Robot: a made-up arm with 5 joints.
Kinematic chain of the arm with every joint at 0, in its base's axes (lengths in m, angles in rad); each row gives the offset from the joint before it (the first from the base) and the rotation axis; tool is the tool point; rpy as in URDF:
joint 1: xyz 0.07 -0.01 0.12 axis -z
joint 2: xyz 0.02 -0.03 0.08 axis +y
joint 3: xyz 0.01 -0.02 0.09 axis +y
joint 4: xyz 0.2 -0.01 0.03 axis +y
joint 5: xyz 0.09 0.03 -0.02 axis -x
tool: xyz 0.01 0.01 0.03 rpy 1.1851 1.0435 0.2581
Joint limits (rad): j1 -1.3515..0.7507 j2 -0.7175..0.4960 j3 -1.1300..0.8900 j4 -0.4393..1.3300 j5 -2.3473..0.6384
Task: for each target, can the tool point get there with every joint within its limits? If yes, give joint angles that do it. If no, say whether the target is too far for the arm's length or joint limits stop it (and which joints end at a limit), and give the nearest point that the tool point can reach.
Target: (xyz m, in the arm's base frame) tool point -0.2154 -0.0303 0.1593
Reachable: no: joint limits stop it (at a limit: joint 1, joint 2, joint 3, joint 4, joint 5) | nearest point 0.0541 -0.0751 0.0729 | short by 0.287 m
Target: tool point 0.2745 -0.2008 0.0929
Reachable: yes | joints 0.5289 0.2446 0.4223 0.2194 -1.9792
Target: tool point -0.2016 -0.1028 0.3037
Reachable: no: joint limits stop it (at a limit: joint 2, joint 3, joint 4) | nearest point -0.1119 -0.0721 0.5265 | short by 0.242 m
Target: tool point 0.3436 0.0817 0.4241
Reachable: yes | joints -0.3748 0.1253 -0.7353 0.7181 0.1788
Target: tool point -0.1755 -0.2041 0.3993
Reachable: no: joint limits stop it (at a limit: joint 2, joint 3, joint 4) | nearest point -0.0809 -0.1293 0.5266 | short by 0.175 m
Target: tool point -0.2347 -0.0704 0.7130
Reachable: no: too far | nearest point -0.0993 -0.0436 0.5509 | short by 0.213 m
